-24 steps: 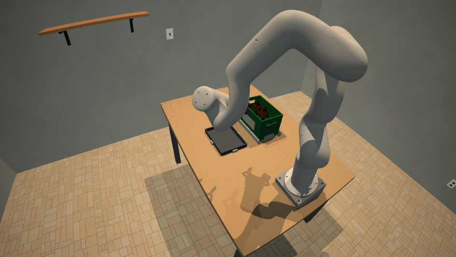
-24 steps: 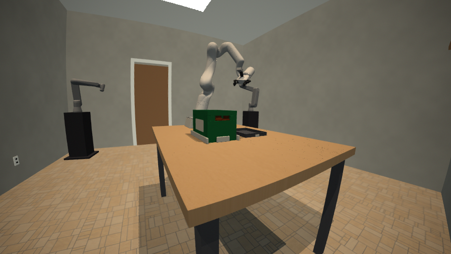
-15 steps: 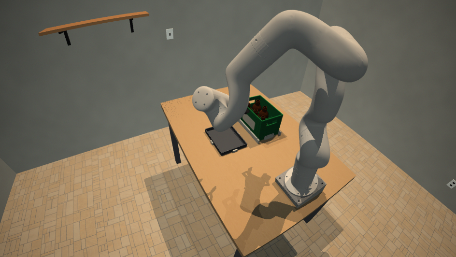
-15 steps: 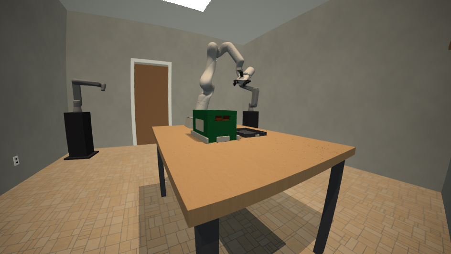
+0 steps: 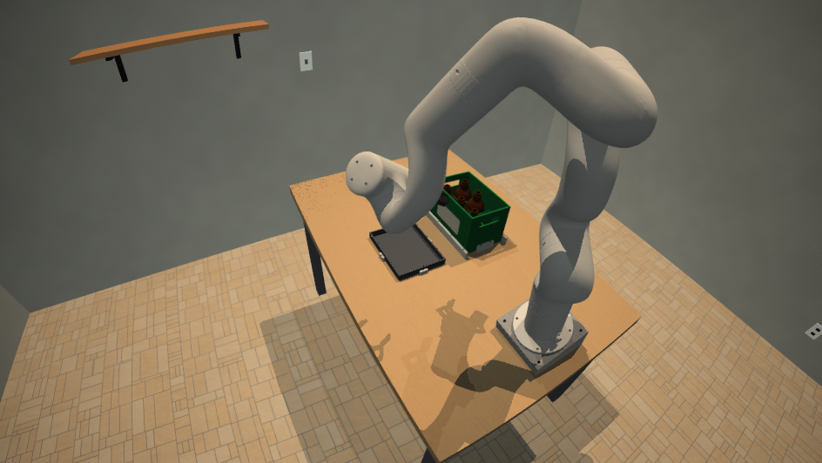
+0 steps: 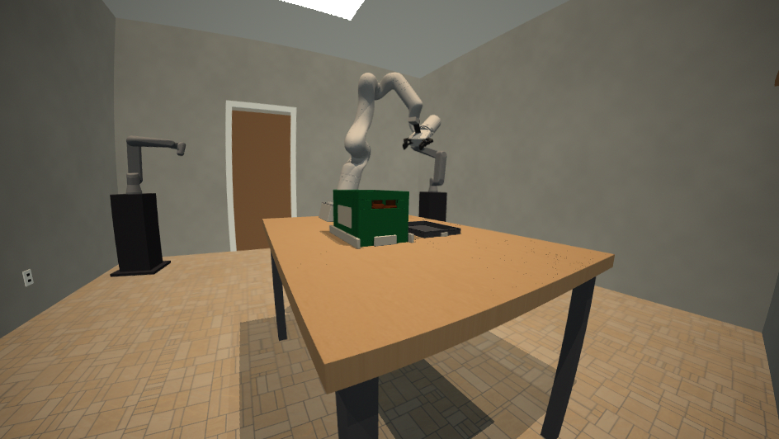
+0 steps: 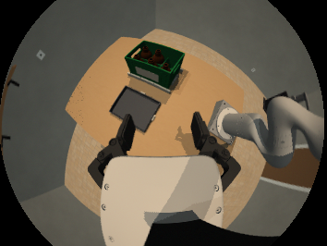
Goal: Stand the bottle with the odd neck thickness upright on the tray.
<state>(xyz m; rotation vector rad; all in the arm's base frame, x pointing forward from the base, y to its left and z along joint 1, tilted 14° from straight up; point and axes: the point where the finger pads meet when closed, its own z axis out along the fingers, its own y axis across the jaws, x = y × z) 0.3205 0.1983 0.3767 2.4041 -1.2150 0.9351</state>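
Now: hand 310 mm to the left of the green crate, 310 mm above it and 260 mm short of it. Round my hand: brown bottle: 310 mm below, 280 mm to the right, 160 mm ahead; then black tray: 380 mm below, 210 mm ahead, 40 mm to the right.
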